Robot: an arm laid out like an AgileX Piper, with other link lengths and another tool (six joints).
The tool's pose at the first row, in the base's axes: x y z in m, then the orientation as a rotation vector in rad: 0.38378 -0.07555 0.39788 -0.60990 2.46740 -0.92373
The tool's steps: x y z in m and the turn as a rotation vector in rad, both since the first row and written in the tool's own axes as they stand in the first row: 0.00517 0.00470 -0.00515 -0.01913 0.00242 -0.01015; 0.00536 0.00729 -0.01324 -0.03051 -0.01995 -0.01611; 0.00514 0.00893 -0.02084 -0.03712 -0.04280 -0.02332; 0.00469 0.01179 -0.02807 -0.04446 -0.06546 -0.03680; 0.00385 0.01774 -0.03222 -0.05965 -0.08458 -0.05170; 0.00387 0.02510 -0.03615 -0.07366 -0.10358 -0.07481; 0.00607 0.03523 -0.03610 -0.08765 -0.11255 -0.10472; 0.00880 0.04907 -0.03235 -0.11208 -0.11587 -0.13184; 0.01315 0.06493 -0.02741 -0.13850 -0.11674 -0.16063
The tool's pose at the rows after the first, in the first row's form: 0.37569 -0.07256 0.39692 -0.62864 2.48015 -0.90621; 0.37058 -0.06687 0.40062 -0.64707 2.46644 -0.88336; 0.36630 -0.06184 0.40474 -0.66543 2.44918 -0.86643; 0.36210 -0.05605 0.40781 -0.69173 2.43167 -0.85105; 0.35909 -0.04948 0.40675 -0.72115 2.42136 -0.82870; 0.35516 -0.04252 0.40436 -0.76034 2.40906 -0.81064; 0.35090 -0.03683 0.39681 -0.80533 2.40438 -0.79991; 0.34727 -0.03075 0.38405 -0.84877 2.41033 -0.77835; 0.34245 -0.02475 0.36870 -0.89446 2.41861 -0.75581
